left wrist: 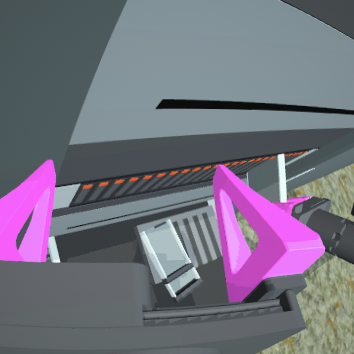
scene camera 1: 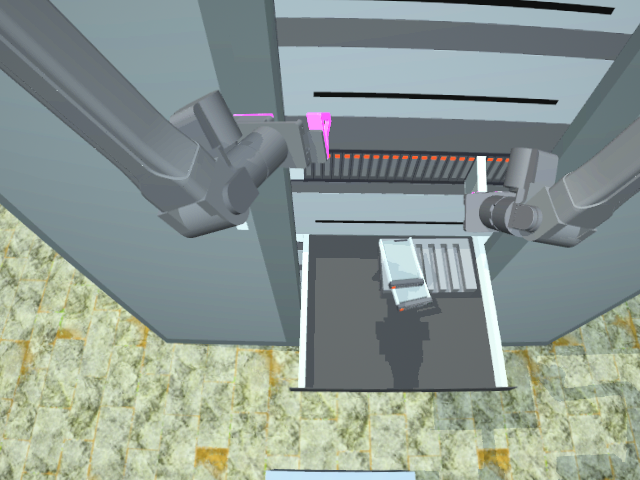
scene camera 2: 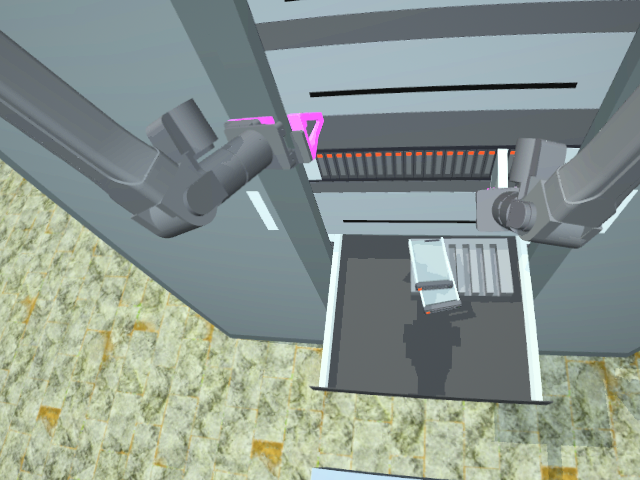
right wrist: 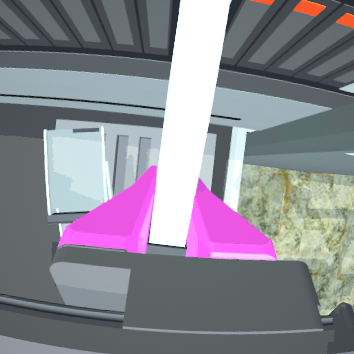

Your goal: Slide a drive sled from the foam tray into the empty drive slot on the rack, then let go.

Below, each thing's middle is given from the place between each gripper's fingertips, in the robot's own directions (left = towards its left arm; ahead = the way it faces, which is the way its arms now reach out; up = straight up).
Labels:
The ribbed foam tray (scene camera 2: 481, 270) lies 440 mm below my left hand, 280 mm to the right of it and 50 mm behind it.
I see my right gripper 1 cm past the ribbed foam tray, 4 cm to the right of it and 25 cm above it.

